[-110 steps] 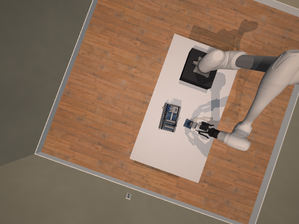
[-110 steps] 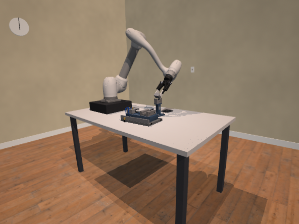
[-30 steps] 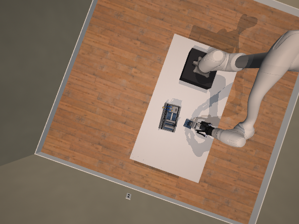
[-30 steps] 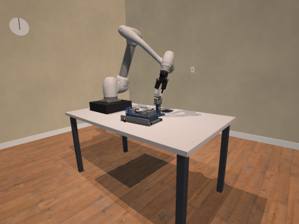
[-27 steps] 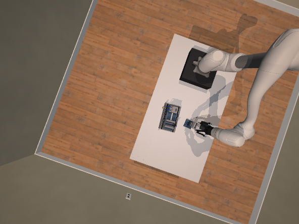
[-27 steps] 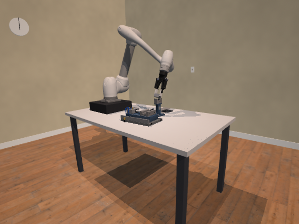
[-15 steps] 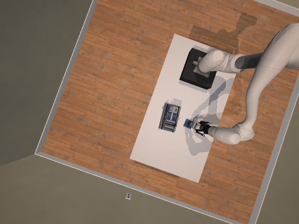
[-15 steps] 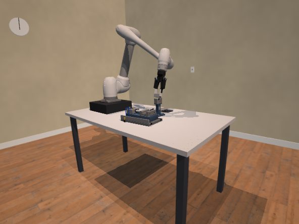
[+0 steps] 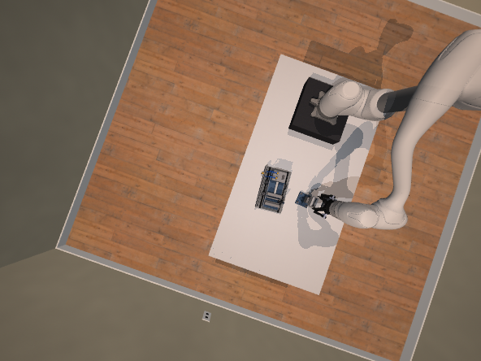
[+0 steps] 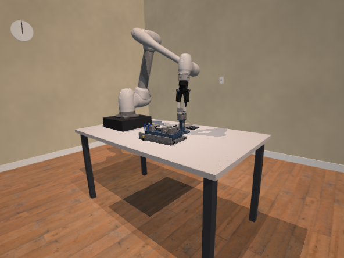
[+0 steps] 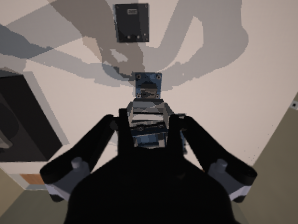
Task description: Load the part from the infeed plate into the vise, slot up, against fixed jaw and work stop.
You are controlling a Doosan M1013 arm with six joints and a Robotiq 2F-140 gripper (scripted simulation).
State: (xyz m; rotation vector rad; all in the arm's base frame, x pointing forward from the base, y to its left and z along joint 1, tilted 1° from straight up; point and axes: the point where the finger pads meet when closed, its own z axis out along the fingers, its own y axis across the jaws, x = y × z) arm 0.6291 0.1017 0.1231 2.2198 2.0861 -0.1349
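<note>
Now: the part 20 mm below my hand. The rest, counted from my hand: vise base (230 mm to the right, 170 mm below, 10 mm ahead).
</note>
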